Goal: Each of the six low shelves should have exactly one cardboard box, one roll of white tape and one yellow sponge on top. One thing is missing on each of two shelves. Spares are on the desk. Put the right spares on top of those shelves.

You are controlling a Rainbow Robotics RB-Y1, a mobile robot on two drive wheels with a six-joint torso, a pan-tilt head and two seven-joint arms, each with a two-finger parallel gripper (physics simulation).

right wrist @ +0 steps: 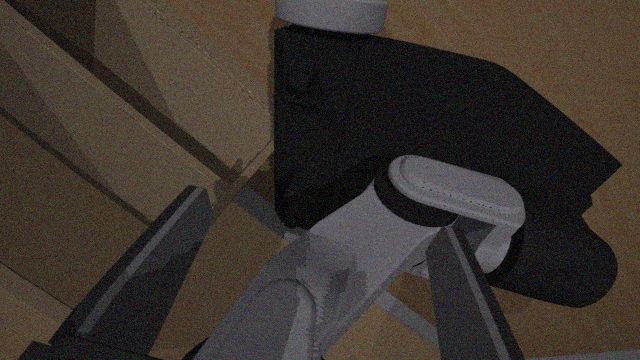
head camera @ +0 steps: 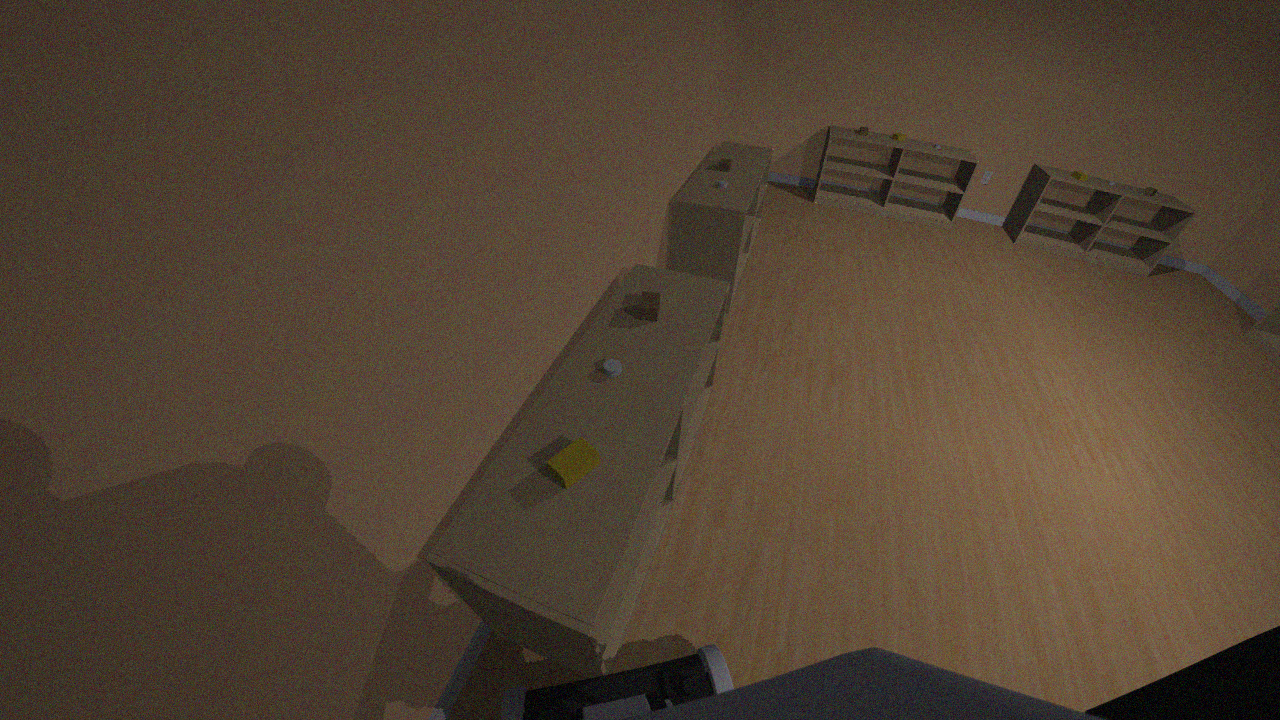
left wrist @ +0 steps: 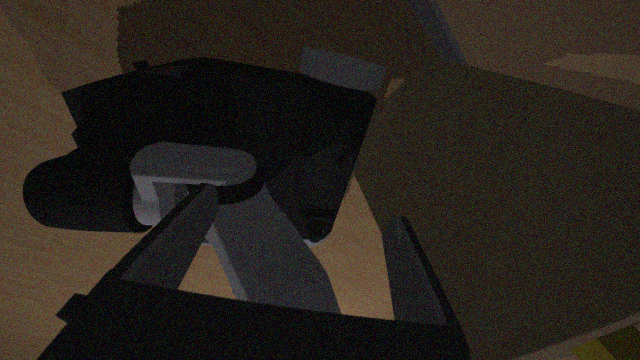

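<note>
The near low shelf [head camera: 537, 546] [left wrist: 500, 175] [right wrist: 100, 125] bears a brown cardboard box [head camera: 649, 307], a white tape roll [head camera: 612, 367] and a yellow sponge [head camera: 574, 462] [left wrist: 590, 350]. The shelf behind it [head camera: 750, 189] bears a box [head camera: 724, 164] and a tape roll [head camera: 722, 184]; no sponge shows on it. A far shelf [head camera: 893, 168] bears a box [head camera: 861, 130], sponge [head camera: 899, 137] and tape roll [head camera: 937, 145]. Another [head camera: 1027, 201] bears a sponge [head camera: 1080, 175], tape roll [head camera: 1112, 182] and box [head camera: 1151, 190]. My left gripper [left wrist: 304, 211] and right gripper [right wrist: 320, 211] are open and empty. The desk does not show.
The near shelf's end stands close beside my base [head camera: 626, 689] [left wrist: 225, 110] [right wrist: 400, 110]. The wooden floor [head camera: 895, 402] lies to the right of the two nearer shelves in the head view. A wall [head camera: 313, 223] runs behind them. A pale edge [head camera: 1263, 329] shows at the far right.
</note>
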